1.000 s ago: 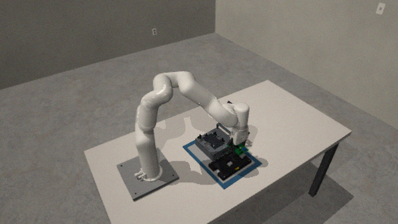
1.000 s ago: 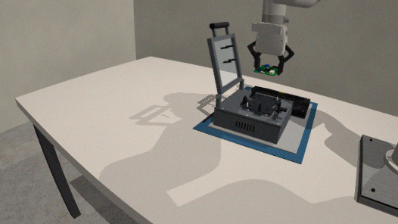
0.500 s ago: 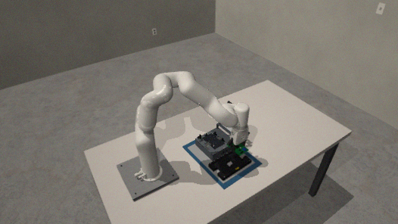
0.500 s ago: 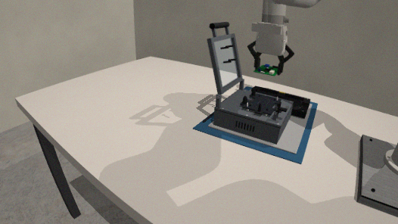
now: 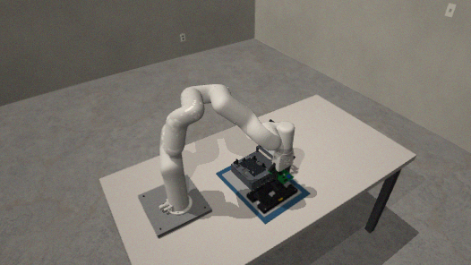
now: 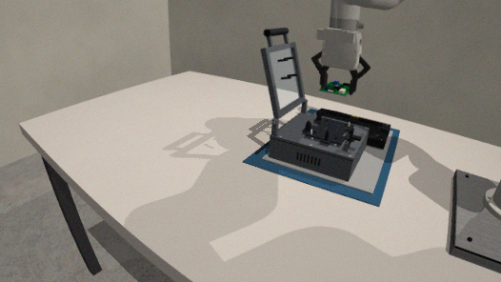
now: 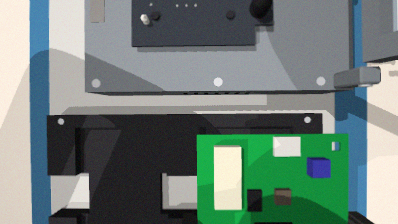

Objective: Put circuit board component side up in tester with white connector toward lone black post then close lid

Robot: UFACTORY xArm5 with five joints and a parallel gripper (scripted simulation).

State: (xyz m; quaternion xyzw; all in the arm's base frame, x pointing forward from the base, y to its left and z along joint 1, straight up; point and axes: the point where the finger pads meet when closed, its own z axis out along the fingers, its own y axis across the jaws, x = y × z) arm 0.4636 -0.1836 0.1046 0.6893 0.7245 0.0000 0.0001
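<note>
Right now the dark nest is 170 mm to the left of my hand, 50 mm below it and 40 mm behind it. From my hand the other things lie so: green circuit board (right at my hand); tester lid (170 mm to the left, 80 mm ahead, 60 mm above).
</note>
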